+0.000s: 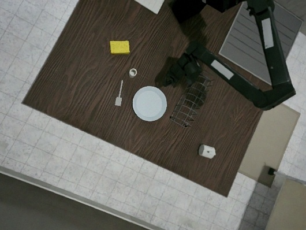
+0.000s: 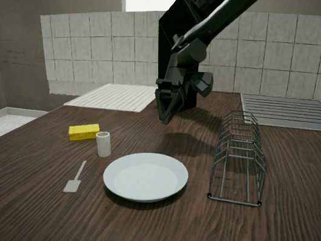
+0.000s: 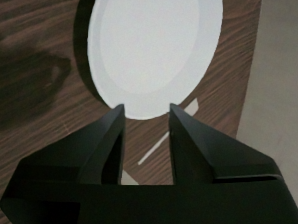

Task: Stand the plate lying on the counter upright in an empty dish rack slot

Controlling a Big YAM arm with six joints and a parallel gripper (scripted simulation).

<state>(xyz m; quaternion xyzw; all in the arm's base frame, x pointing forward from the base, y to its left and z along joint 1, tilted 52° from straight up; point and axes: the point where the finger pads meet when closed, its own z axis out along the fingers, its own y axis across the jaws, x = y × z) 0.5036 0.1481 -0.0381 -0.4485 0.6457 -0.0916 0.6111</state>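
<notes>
My gripper is now 120 mm short of the plate, 20 mm to the right of it and 110 mm above it. Also, from my hand: white mat: 490 mm behind, 550 mm to the right, 120 mm below; then grey draining board: 720 mm behind, 290 mm to the left, 120 mm below; then white mug: 100 mm ahead, 460 mm to the left, 90 mm below.
</notes>
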